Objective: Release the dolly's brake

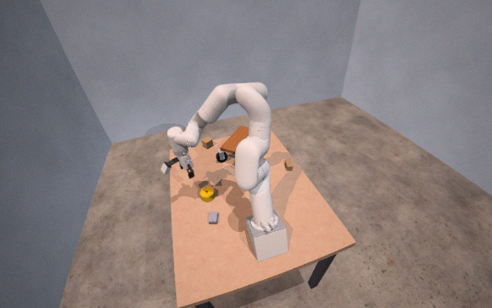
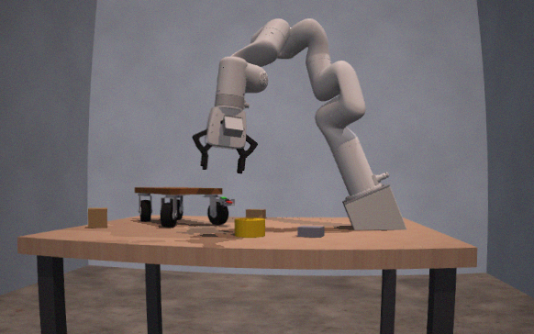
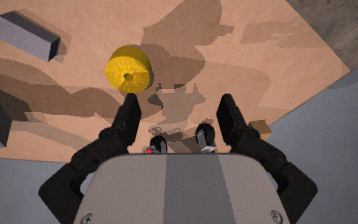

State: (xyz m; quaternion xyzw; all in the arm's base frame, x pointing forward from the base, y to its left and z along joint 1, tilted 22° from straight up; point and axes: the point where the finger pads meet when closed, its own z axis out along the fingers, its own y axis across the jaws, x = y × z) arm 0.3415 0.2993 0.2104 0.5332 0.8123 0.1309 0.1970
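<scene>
Right now the brake pedal is 5 cm ahead of my hand, 32 cm to the right of it and 10 cm below it. The rest, counted from my hand: grey block 22 cm behind, 7 cm to the right, 17 cm below; then yellow cylinder 6 cm behind, 7 cm to the right, 16 cm below; then tan cube 44 cm ahead, 17 cm to the right, 15 cm below.
</scene>
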